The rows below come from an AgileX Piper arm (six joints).
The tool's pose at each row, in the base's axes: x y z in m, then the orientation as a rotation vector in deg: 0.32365 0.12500 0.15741 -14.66 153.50 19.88; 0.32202 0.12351 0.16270 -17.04 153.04 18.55; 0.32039 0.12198 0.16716 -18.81 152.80 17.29; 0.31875 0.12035 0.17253 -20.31 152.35 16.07; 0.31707 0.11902 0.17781 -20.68 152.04 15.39; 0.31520 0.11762 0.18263 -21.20 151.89 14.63; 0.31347 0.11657 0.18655 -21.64 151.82 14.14
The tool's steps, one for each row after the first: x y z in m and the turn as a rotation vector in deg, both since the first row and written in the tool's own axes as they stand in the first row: -0.00065 0.00003 -0.00570 0.55 -0.08 -1.93; -0.00093 -0.00015 -0.01067 1.15 -0.02 -3.40; -0.00159 -0.00024 -0.01648 1.76 -0.20 -4.71; -0.00221 -0.00005 -0.02214 2.18 -0.44 -5.13; -0.00245 0.00002 -0.02749 2.63 -0.49 -5.65; -0.00247 0.00021 -0.03190 2.91 -0.47 -6.04
